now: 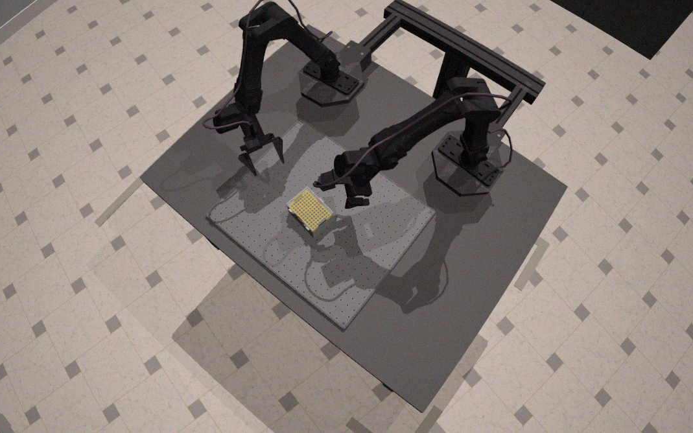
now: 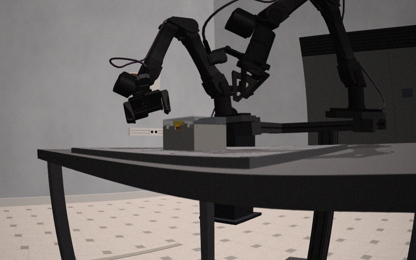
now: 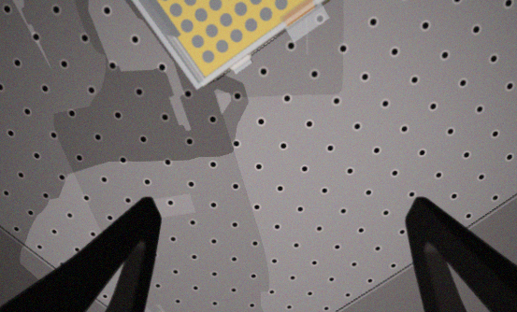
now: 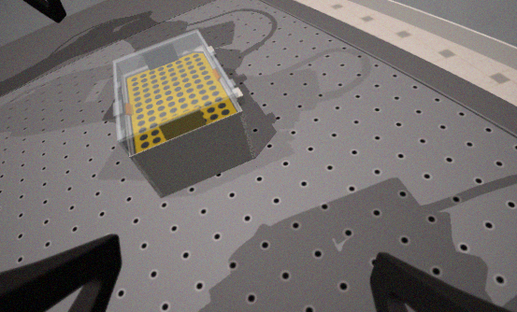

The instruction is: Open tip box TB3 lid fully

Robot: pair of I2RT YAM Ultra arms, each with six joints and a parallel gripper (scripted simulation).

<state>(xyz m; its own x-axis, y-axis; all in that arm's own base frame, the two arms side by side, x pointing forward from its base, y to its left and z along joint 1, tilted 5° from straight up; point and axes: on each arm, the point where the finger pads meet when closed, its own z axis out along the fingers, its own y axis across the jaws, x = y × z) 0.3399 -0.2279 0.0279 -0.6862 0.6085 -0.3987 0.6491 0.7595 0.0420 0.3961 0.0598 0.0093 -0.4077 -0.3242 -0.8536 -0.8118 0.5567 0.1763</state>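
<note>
Now: the yellow insert 18 cm to the left of my right hand, 4 cm below it and 3 cm ahead of it.
Now: left hand 9 cm short of the yellow insert, 7 cm to the left of it and 7 cm above it.
</note>
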